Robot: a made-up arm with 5 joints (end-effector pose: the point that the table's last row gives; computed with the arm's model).
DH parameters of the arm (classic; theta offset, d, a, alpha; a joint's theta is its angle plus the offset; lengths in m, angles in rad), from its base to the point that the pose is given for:
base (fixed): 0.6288 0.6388 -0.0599 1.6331
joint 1: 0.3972 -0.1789 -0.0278 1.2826
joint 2: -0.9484 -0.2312 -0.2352 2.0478
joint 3: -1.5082 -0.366 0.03 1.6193
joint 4: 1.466 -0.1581 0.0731 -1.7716
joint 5: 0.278 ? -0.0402 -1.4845
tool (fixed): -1.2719 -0.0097 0 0
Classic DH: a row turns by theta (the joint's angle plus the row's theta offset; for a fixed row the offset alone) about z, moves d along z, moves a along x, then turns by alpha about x.
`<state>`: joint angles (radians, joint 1 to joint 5).
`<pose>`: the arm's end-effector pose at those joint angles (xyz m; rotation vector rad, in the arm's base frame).
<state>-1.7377 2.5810 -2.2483 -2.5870 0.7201</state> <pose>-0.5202 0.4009 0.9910 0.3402 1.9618 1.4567</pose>
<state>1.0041 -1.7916 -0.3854 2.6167 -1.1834</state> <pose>-0.4003 0.4482 0.8944 -1.4555 -2.0962 -1.1112</pose>
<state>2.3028 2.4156 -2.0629 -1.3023 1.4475</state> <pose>-0.1985 0.5819 0.4620 0.0304 2.4295 -1.1793</pose>
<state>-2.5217 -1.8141 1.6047 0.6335 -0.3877</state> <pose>-0.4634 0.0162 0.4004 0.5853 1.1751 -1.6164</pose>
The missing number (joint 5, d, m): 0.1103
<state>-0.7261 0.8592 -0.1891 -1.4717 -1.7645</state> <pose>0.0270 -0.0408 0.9218 0.4355 0.2295 2.3805</pose>
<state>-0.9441 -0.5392 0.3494 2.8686 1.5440</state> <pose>0.1994 0.2806 0.4834 -0.1918 0.0492 1.6050</pose>
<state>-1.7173 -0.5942 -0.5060 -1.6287 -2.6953</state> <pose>0.1677 0.3265 0.4271 1.9415 -0.1891 1.9997</pose>
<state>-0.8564 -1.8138 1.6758 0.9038 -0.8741</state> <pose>0.0048 0.3656 0.3499 1.4393 1.1539 0.0353</pose>
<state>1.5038 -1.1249 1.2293 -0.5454 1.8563</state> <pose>-0.1664 -0.0382 0.7920 0.5833 0.1716 -0.7958</pose>
